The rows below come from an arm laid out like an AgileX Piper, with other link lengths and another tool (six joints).
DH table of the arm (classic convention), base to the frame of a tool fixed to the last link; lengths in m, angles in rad. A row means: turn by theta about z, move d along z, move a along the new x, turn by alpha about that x. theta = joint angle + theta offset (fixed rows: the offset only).
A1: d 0.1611; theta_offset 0; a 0; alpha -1.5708
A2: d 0; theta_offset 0.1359; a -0.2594; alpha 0
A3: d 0; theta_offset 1.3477; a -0.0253; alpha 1.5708
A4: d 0.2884; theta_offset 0; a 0; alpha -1.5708
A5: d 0; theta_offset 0; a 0; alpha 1.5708
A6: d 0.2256; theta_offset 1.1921; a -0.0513; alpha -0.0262
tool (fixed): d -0.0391; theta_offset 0; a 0; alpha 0
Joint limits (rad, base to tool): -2.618..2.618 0..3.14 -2.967..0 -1.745..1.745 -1.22..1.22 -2.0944..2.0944
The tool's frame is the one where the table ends.
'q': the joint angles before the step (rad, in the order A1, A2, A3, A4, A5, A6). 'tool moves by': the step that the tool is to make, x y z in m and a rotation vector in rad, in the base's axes. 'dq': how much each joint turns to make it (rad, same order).
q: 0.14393, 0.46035, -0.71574, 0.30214, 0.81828, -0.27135
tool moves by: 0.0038, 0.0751, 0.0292, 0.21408, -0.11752, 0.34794
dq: 0.00760, 0.06961, -0.00041, 0.62285, -0.02411, -0.47386
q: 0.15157, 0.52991, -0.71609, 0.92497, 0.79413, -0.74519
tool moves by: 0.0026, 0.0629, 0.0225, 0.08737, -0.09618, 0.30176
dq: 0.09405, 0.16111, -0.04180, 0.37860, 0.06955, -0.39433
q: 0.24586, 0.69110, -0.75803, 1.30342, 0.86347, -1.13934
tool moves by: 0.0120, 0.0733, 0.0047, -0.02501, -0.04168, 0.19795
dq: 0.23753, 0.24361, -0.12707, 0.08174, -0.06794, -0.18271
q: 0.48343, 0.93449, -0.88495, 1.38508, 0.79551, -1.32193
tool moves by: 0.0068, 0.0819, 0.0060, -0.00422, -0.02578, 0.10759
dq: 0.23412, 0.24806, -0.18108, 0.05443, -0.13857, -0.09743
